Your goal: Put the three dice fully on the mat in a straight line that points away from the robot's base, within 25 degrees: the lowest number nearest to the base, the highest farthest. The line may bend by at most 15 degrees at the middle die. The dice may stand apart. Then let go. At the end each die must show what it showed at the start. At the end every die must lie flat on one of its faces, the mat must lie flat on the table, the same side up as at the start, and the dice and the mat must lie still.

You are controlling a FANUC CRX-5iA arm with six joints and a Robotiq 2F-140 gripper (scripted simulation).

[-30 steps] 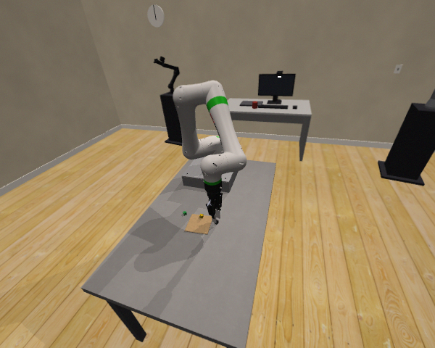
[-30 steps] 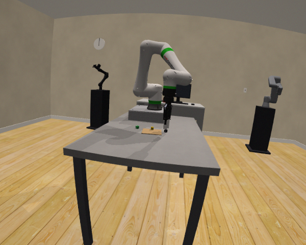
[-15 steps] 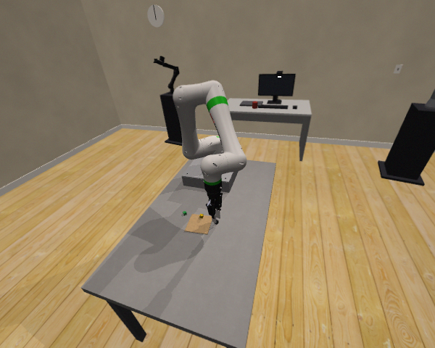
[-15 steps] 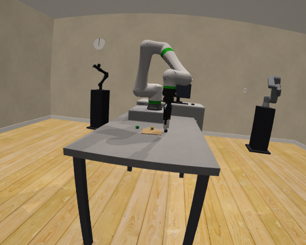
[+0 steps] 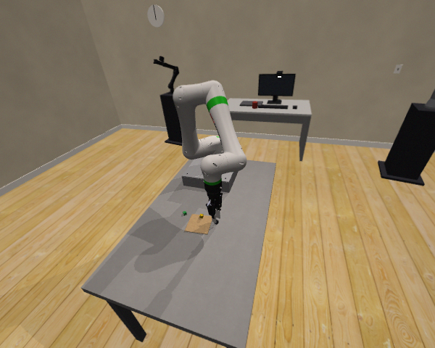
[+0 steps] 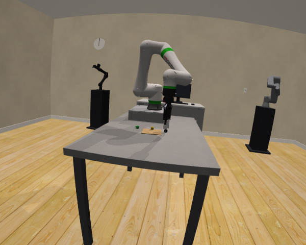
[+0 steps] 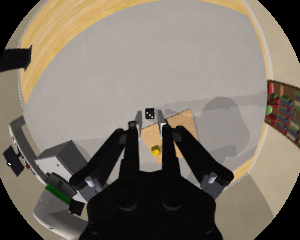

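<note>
The black die lies 50 mm below my hand. Round my hand: tan mat (50 mm ahead, 90 mm to the right, 60 mm below); then green die (20 mm ahead, 220 mm to the right, 50 mm below); then yellow die (110 mm to the right, 50 mm below).
</note>
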